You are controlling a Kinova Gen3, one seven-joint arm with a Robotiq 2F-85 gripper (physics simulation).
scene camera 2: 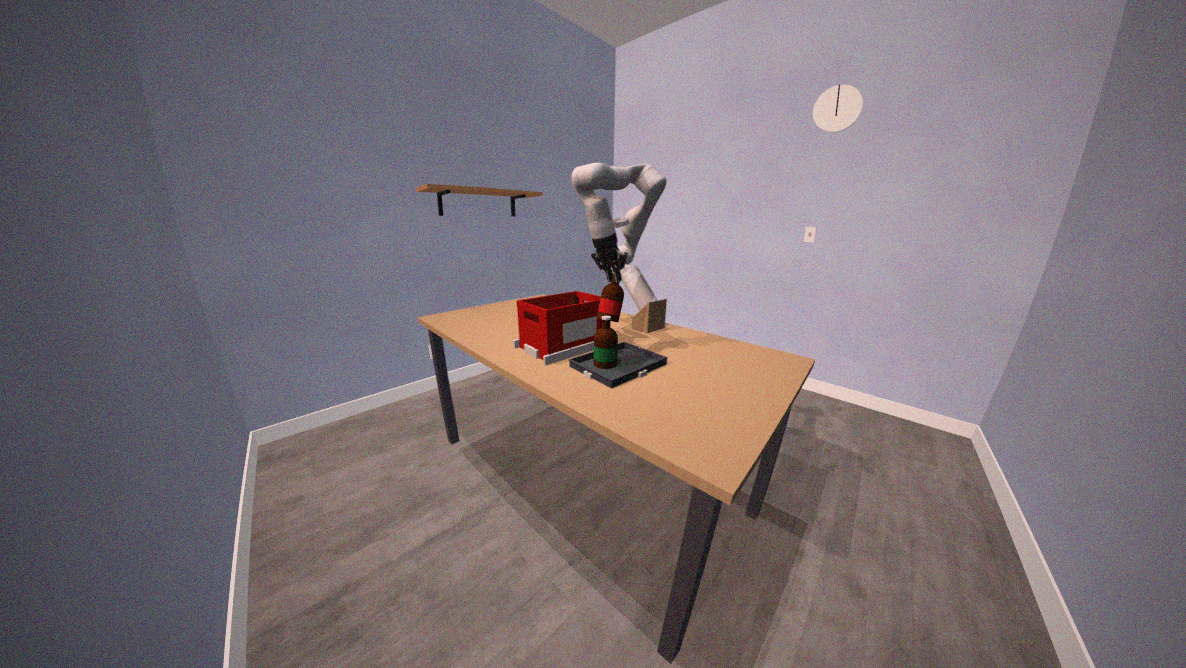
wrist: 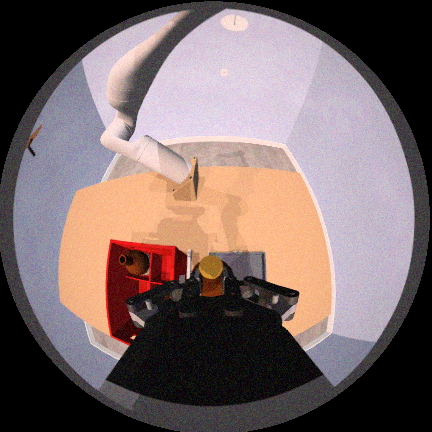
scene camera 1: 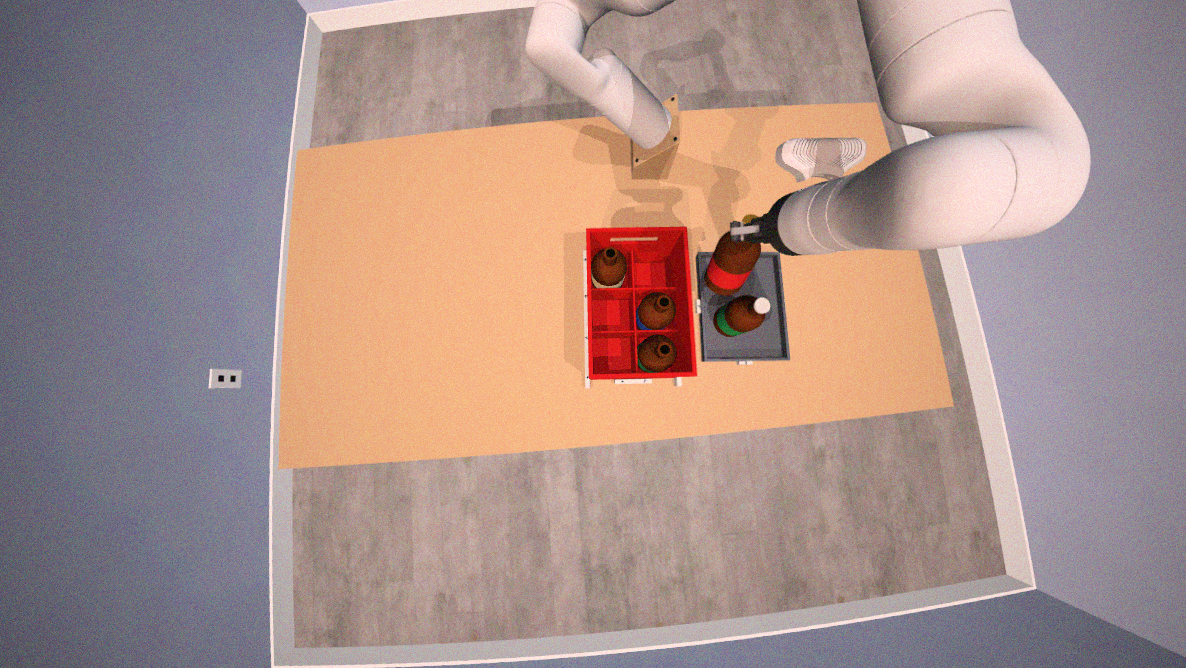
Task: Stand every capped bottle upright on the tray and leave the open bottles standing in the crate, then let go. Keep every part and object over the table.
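Pixels of known places: gripper, fingertip midpoint: (scene camera 2: pixel 615 281) (wrist: pixel 211 273) (scene camera 1: pixel 747 234); arm's base, origin of the base link: (scene camera 2: pixel 650 308) (wrist: pixel 183 172) (scene camera 1: pixel 653 128).
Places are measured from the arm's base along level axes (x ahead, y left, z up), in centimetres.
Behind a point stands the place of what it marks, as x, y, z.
My gripper (scene camera 1: pixel 746 231) @[34.6, 5.0, 16.1] (scene camera 2: pixel 612 277) @[34.6, 5.0, 16.1] (wrist: pixel 211 273) @[34.6, 5.0, 16.1] is shut on the neck of a brown bottle with a red label (scene camera 1: pixel 730 267) @[38.6, 2.7, 12.4] (scene camera 2: pixel 610 306) @[39.7, 7.1, 8.9] and a yellow cap (wrist: pixel 211 267) @[33.8, 5.1, 18.6]. The bottle is held slightly tilted above the back of the grey tray (scene camera 1: pixel 767 344) @[52.0, 17.0, -8.4] (scene camera 2: pixel 639 375) @[45.6, 22.4, -8.3] (wrist: pixel 256 260) @[34.0, 21.4, -8.4]. A brown bottle with a green label and white cap (scene camera 1: pixel 738 316) @[45.8, 6.7, 2.5] (scene camera 2: pixel 605 346) @[48.2, 11.6, -1.1] stands upright on the tray. Three open brown bottles stand in the red crate (scene camera 1: pixel 691 331) @[47.7, -5.1, 8.6] (scene camera 2: pixel 535 331) @[54.2, -12.7, 0.0] (wrist: pixel 108 295) @[40.1, -21.5, 7.9]: one with a white label (scene camera 1: pixel 609 267) @[32.0, -16.5, 3.8] (wrist: pixel 136 262) @[30.9, -14.1, 3.4], one blue-labelled (scene camera 1: pixel 656 311) @[42.3, -9.5, 4.4], one green-labelled (scene camera 1: pixel 656 354) @[50.3, -11.3, 5.2].
The crate stands directly beside the tray, with white strips (scene camera 1: pixel 586 356) @[47.5, -24.1, -6.0] along its sides. The arm's base sits on a wooden mount (scene camera 1: pixel 655 154) @[6.6, -1.1, 0.1] (scene camera 2: pixel 652 316) @[4.7, 3.8, -2.1] (wrist: pixel 187 189) @[7.1, 1.0, -1.6] at the back of the table (scene camera 1: pixel 431 331) @[35.1, -58.6, -9.0] (scene camera 2: pixel 713 390) @[39.8, 42.8, -8.9] (wrist: pixel 290 215) @[19.4, 43.0, -9.0]. A wall shelf (scene camera 2: pixel 481 191) hangs beyond the table.
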